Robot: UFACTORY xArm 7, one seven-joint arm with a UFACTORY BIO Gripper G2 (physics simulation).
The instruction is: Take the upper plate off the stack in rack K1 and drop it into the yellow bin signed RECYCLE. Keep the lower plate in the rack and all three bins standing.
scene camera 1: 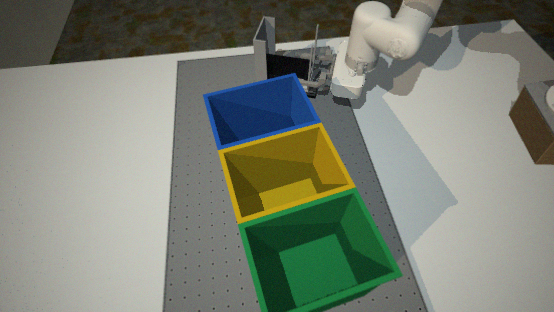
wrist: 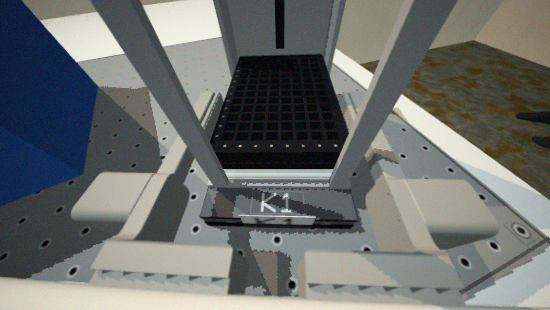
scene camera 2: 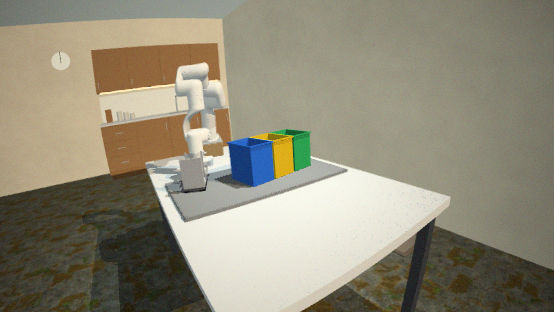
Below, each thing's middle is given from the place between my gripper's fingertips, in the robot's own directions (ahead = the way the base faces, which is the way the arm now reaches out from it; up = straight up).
Labels:
The black gridded plate (scene camera 1: 277, 65) lies 10 mm ahead of my hand. Also, from my hand: blue bin (scene camera 1: 238, 115) (80 mm ahead, 260 mm to the left, 50 mm above); pale gridded plate (wrist: 233, 174) (10 mm ahead, 20 mm below); yellow bin (scene camera 1: 268, 175) (40 mm ahead, 380 mm to the left, 50 mm above).

